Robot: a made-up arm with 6 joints.
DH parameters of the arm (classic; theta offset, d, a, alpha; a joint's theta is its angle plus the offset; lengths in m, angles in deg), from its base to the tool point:
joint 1: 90 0.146 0.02 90
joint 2: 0 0.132 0.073 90
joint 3: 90 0.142 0.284 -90
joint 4: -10.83 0 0.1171 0
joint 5: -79.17 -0.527 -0.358 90
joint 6: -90 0.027 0.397 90
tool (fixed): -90 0.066 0 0
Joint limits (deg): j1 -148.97..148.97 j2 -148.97..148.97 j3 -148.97..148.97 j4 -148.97..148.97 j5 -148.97..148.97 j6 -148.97..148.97
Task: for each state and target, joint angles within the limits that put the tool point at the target. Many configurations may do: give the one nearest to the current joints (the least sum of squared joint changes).
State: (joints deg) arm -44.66 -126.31 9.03 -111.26 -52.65 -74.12
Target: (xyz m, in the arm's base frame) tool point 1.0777 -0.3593 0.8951
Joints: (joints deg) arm -8.59 -148.97 50.92 -88.39 -44.58 -71.16
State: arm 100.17 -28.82 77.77 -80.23 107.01 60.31
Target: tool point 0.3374 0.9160 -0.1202
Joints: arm 68.46 -37.03 68.69 -74.30 111.74 52.99
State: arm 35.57 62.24 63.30 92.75 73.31 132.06
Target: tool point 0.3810 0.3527 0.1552
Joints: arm 27.53 72.77 44.35 98.07 59.64 145.62
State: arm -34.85 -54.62 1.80 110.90 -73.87 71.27
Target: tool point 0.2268 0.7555 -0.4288
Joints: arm -9.48 -41.49 -13.63 107.99 -76.16 43.10
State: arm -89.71 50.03 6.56 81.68 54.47 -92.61
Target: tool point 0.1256 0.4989 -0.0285
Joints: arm -58.04 28.07 -31.11 71.72 38.51 -101.28
